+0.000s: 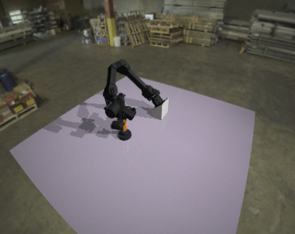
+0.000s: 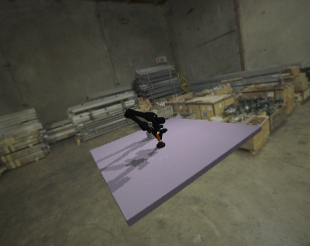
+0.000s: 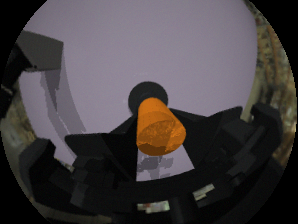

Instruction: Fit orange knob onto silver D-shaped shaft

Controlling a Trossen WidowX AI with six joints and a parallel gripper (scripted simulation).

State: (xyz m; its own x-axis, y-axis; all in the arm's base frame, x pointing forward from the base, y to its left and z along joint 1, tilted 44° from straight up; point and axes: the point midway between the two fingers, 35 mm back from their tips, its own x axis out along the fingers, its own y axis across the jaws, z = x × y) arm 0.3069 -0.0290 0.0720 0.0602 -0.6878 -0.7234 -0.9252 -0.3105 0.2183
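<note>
Now: gripper tip 3 cm below the orange knob. The rest, counted from my gripper tip: round pedestal (4 cm below).
</note>
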